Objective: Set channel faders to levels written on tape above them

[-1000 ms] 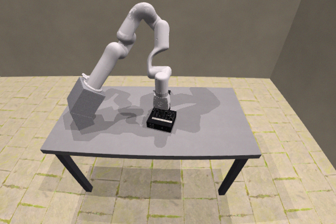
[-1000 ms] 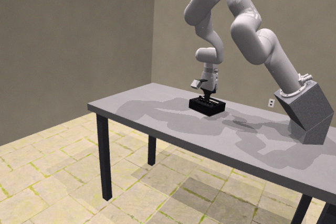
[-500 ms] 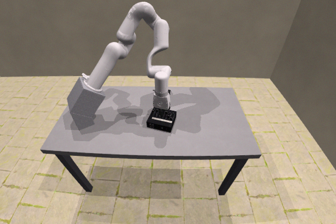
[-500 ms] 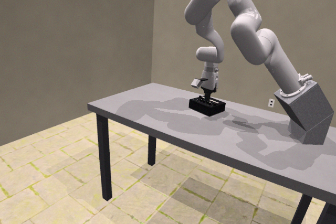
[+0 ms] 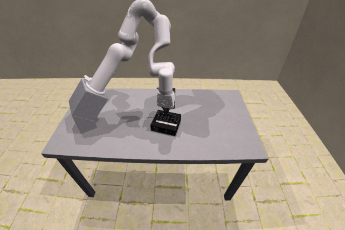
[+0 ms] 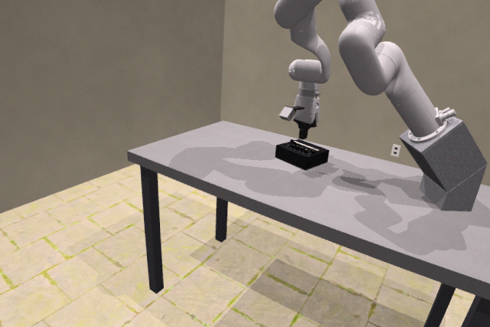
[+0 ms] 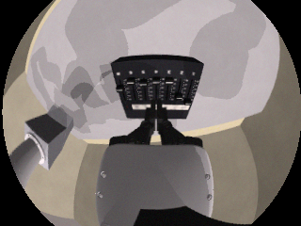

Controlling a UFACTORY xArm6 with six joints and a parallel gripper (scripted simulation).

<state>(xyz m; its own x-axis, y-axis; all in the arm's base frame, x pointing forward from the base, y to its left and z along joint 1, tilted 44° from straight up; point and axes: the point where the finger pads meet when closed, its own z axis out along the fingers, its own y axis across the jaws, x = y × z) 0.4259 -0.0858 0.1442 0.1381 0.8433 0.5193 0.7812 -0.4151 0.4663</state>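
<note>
Now: the fader 5 cm below my hand and 3 cm to the left of it. Also, from my hand: fader cap 5 cm below, 4 cm ahead, 1 cm to the right.
</note>
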